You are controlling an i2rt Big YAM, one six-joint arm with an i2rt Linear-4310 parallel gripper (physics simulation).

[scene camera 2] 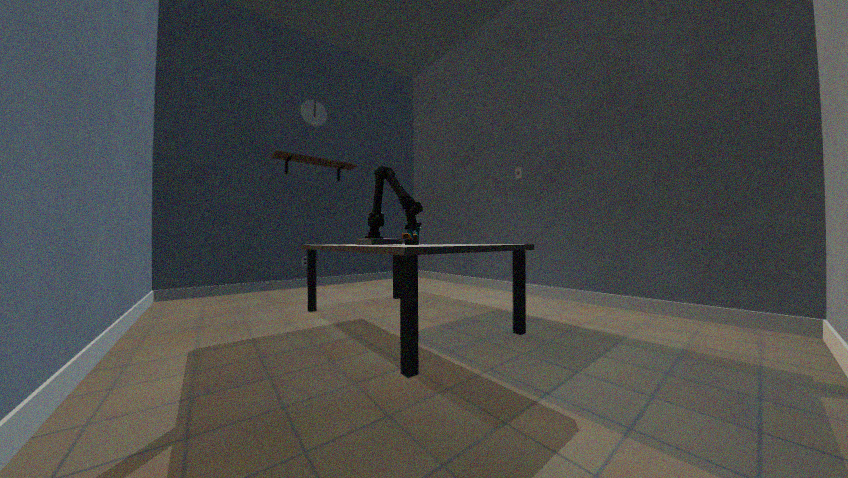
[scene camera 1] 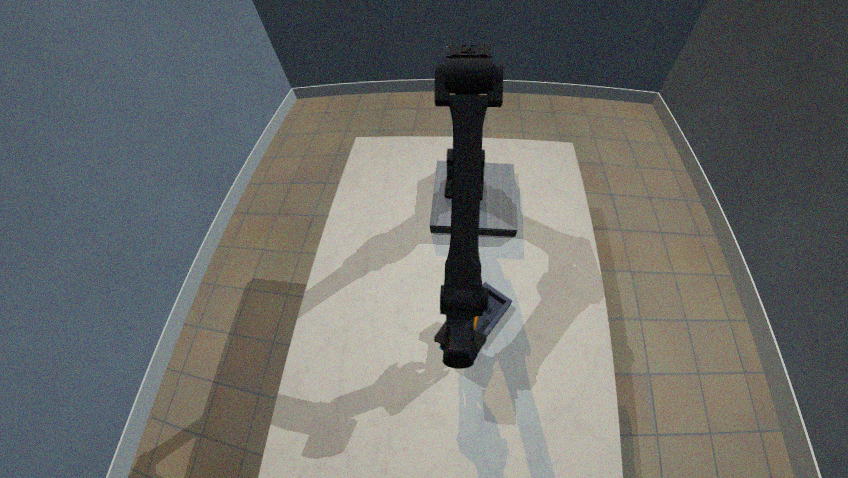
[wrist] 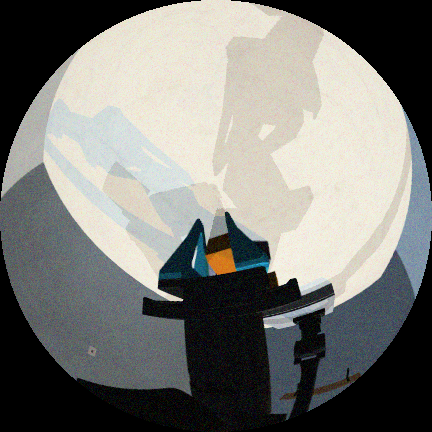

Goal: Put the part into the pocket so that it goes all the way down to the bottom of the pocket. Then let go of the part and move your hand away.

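Frame: origin at the arm's base, x back, y down, z right, level; centimetres.
Seen in the pictures: gripper, between the fingertips: (scene camera 2: 416, 240) (wrist: 213, 218); arm's base, origin of its link: (scene camera 2: 374, 238) (wrist: 309, 315).
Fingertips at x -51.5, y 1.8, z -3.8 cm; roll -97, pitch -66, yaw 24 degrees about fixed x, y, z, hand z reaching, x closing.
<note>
Pixels of each thing's middle, then the offset from my fingertips to it. "*": a spot on its surface instead. Level surfaces: height alone.
- orange block-shaped part, middle of its body: (wrist: 248, 271) (scene camera 1: 463, 325) dx +7.6, dy -2.3, dz +0.1 cm
- pocket, a spot on its surface: (scene camera 1: 498, 305) * dx +15.4, dy +2.3, dz -8.9 cm
- white table top, height of its surface: dy +2.8 cm
- table, height of its surface: dy +3.6 cm
My gripper (scene camera 1: 468, 333) (scene camera 2: 409, 237) (wrist: 213, 218) has teal fingers and is shut on the orange block-shaped part (scene camera 1: 476, 321) (wrist: 219, 261). The part sits upright between the fingers in the wrist view. The pocket (scene camera 1: 498, 305) is a dark grey square fixture on the white table top (scene camera 1: 379, 308). It lies just right of and under the wrist in the overhead view, mostly hidden by the arm. The part hangs at the pocket's near edge, low over the table. I cannot tell from these views whether it touches the pocket.
The arm's grey base plate (scene camera 1: 504, 202) is bolted to the table at the back. The table (scene camera 2: 468, 247) stands on dark legs in a tiled room. A wall shelf (scene camera 2: 314, 160) and a clock (scene camera 2: 312, 112) hang far behind.
</note>
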